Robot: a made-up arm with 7 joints.
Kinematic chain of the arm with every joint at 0, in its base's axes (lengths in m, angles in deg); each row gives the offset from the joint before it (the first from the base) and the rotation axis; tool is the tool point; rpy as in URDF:
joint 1: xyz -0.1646 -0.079 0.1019 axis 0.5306 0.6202 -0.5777
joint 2: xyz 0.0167 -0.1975 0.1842 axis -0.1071 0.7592 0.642
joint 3: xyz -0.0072 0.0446 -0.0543 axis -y
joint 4: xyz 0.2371 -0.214 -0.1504 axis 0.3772 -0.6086 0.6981
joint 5: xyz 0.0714 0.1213 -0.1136 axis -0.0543 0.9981 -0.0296
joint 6: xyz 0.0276 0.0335 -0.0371 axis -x
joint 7: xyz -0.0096 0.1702 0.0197 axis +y
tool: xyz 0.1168 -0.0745 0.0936 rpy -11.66 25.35 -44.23
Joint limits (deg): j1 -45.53..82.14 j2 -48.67..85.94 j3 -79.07..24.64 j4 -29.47..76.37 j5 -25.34..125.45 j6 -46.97..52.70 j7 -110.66..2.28
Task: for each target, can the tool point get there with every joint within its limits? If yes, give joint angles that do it. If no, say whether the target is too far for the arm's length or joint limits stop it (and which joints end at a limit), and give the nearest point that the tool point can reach.
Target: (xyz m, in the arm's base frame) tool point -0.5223 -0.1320 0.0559
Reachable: yes | joints 18.82 50.83 -56.87 45.65 73.76 12.25 -16.03
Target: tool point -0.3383 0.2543 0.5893
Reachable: no: joint limits stop it (at a limit: joint 1, joint 3, joint 6) | nearest point -0.4416 0.0989 0.3669 | short by 0.290 m
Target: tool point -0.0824 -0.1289 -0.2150
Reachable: yes | joints -23.88 68.99 9.13 6.72 53.88 -17.91 -7.89
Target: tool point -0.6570 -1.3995 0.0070
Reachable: no: too far | nearest point -0.5028 -0.8373 0.1625 | short by 0.603 m
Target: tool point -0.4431 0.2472 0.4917
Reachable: no: joint limits stop it (at a limit: joint 1, joint 3, joint 6) | nearest point -0.4885 0.1364 0.3573 | short by 0.180 m
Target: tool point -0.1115 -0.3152 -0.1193
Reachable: yes | joints 64.38 -24.85 -29.06 34.42 8.88 -7.88 -43.19
